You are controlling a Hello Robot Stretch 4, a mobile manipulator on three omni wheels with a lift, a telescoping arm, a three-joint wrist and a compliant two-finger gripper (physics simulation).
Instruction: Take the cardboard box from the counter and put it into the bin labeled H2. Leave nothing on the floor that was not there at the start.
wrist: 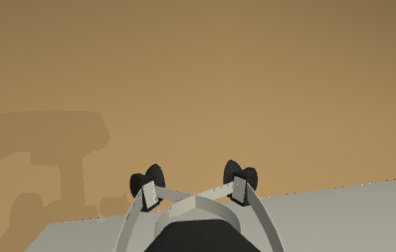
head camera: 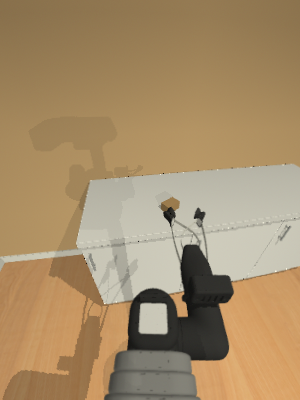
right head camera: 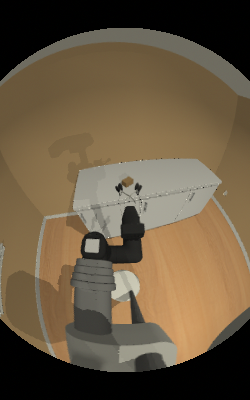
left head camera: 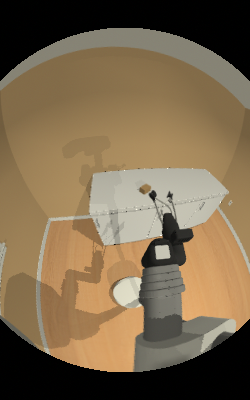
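Seen in the pictures: gripper, between the fingertips: [wrist: 193, 176] [head camera: 183, 209] [right head camera: 127, 183] [left head camera: 159, 191]; robot's base, origin of its link: [right head camera: 122, 284] [left head camera: 130, 291].
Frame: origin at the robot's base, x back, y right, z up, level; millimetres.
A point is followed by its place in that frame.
The small brown cardboard box [head camera: 170, 204] {x -840, y 93, z 932 mm} [left head camera: 145, 188] {x -834, y 95, z 931 mm} [right head camera: 128, 181] {x -839, y 107, z 925 mm} sits on the white counter [head camera: 240, 190] {x -1065, y 595, z 882 mm} [left head camera: 185, 182] {x -1037, y 616, z 882 mm} [right head camera: 170, 172] {x -1046, y 592, z 882 mm}, left of its middle. The box does not show in the wrist view. My gripper [head camera: 185, 216] {x -482, y 88, z 1198 mm} [left head camera: 162, 195] {x -482, y 88, z 1198 mm} [right head camera: 129, 188] {x -482, y 88, z 1198 mm} [wrist: 193, 176] {x -482, y 88, z 1198 mm} is open, with nothing between its fingertips. In the head view it appears above the counter's front part, with the left fingertip overlapping the box's lower edge. How high it is above the counter top I cannot tell exactly. The bin labeled H2 does not show in these views.
The tan wall [head camera: 150, 90] {x -1307, y -26, z 1449 mm} [wrist: 200, 75] {x -1337, y 142, z 1453 mm} stands behind the counter and bears the robot's shadow. The counter's front has doors with handles [head camera: 284, 233]. The wood floor [head camera: 265, 320] {x -562, y 907, z -28 mm} [left head camera: 210, 270] {x -76, y 1301, z -29 mm} [right head camera: 180, 265] {x -167, y 834, z -27 mm} lies in front. My round white base [left head camera: 127, 292] {x 3, y -40, z 187 mm} [right head camera: 125, 286] {x 11, y 41, z 187 mm} stands on it.
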